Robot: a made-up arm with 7 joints. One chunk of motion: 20 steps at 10 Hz.
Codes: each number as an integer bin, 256 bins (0 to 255) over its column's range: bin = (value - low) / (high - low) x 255, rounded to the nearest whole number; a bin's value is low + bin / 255 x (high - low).
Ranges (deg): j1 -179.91..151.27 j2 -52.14..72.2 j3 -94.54..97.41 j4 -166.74..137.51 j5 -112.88..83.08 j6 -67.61..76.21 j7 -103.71..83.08
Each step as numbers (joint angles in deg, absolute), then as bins.
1 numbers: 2.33 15.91 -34.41 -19.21 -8.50 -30.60 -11.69
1 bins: 140 140 80 124 136 66 126
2 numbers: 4.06 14.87 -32.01 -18.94 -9.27 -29.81 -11.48
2 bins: 142 137 83 124 135 67 126
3 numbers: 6.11 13.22 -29.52 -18.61 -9.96 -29.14 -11.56
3 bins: 143 134 86 124 134 68 126
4 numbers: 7.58 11.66 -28.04 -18.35 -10.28 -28.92 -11.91
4 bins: 144 131 88 124 134 69 125
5 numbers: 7.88 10.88 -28.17 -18.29 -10.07 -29.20 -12.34
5 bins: 145 129 88 124 134 68 125
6 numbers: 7.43 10.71 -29.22 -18.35 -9.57 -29.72 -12.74
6 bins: 144 129 87 124 134 67 124
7 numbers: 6.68 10.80 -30.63 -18.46 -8.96 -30.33 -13.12
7 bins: 144 129 85 124 135 66 124
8 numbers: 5.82 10.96 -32.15 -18.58 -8.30 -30.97 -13.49
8 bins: 143 129 83 124 136 65 123
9 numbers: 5.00 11.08 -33.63 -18.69 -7.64 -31.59 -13.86
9 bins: 142 130 81 124 137 64 123
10 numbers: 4.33 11.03 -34.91 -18.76 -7.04 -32.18 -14.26
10 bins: 142 130 79 124 138 63 122
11 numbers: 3.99 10.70 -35.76 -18.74 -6.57 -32.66 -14.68
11 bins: 142 129 78 124 138 62 122
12 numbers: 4.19 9.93 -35.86 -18.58 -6.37 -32.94 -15.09
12 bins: 142 127 78 124 139 61 121
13 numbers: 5.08 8.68 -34.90 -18.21 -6.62 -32.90 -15.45
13 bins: 142 125 79 124 138 62 120
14 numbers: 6.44 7.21 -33.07 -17.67 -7.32 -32.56 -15.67
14 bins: 143 122 82 125 137 62 120
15 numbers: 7.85 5.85 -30.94 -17.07 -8.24 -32.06 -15.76
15 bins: 145 119 84 125 136 63 120
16 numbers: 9.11 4.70 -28.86 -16.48 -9.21 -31.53 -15.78
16 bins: 146 117 87 126 135 64 120
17 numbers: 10.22 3.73 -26.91 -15.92 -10.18 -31.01 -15.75
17 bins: 146 115 90 126 134 65 120
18 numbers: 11.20 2.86 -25.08 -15.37 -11.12 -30.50 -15.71
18 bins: 147 113 92 127 132 66 120
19 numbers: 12.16 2.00 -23.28 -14.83 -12.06 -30.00 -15.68
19 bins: 148 111 95 127 131 67 120
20 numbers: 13.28 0.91 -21.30 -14.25 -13.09 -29.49 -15.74
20 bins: 149 109 97 128 130 68 120
